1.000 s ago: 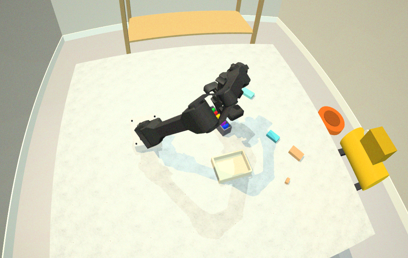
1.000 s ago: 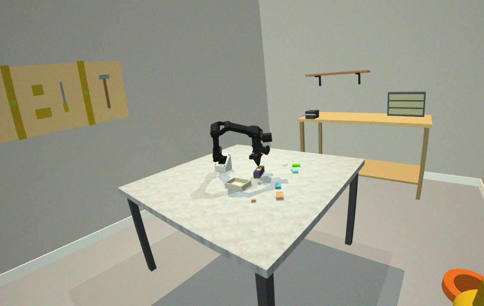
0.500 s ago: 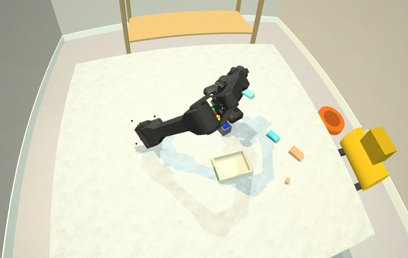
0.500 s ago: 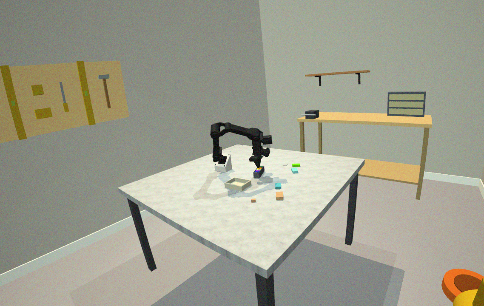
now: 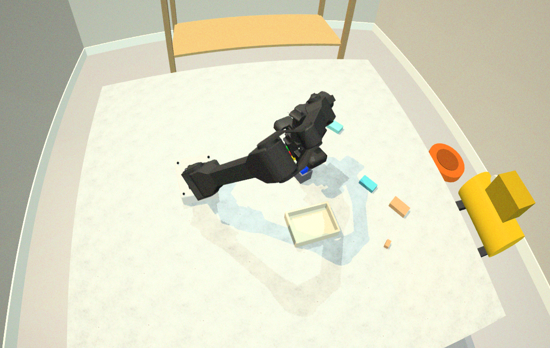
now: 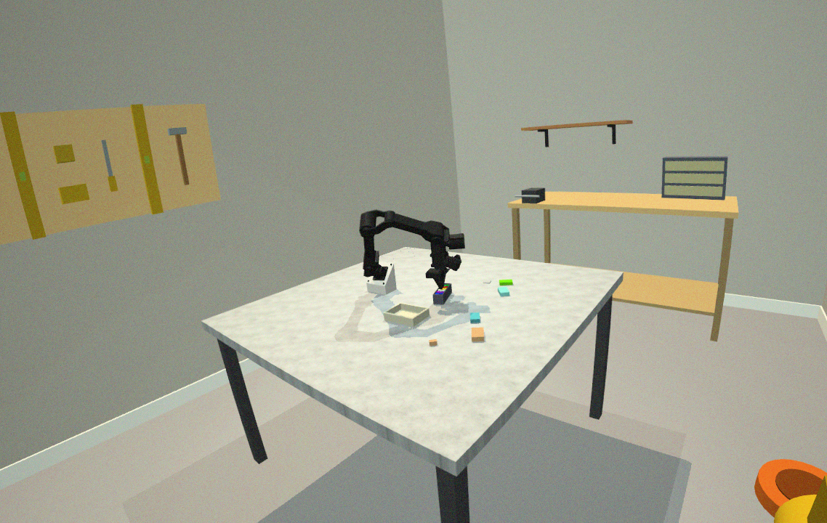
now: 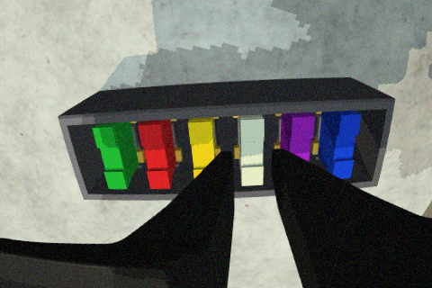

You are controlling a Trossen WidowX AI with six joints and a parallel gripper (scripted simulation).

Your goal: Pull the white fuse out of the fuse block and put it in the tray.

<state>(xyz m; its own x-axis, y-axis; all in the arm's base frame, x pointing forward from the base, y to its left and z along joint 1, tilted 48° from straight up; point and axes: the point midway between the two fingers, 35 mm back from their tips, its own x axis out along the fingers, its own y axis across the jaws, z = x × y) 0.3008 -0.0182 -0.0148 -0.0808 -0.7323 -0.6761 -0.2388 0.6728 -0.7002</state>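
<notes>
Right now my gripper tip is 2 cm above the white fuse. The rest, counted from my gripper tip: small orange cube: 35 cm to the right, 16 cm ahead, 4 cm below; green block: 24 cm to the left, 18 cm ahead, 4 cm below; cream tray: 21 cm to the right, 4 cm below, 3 cm behind.
</notes>
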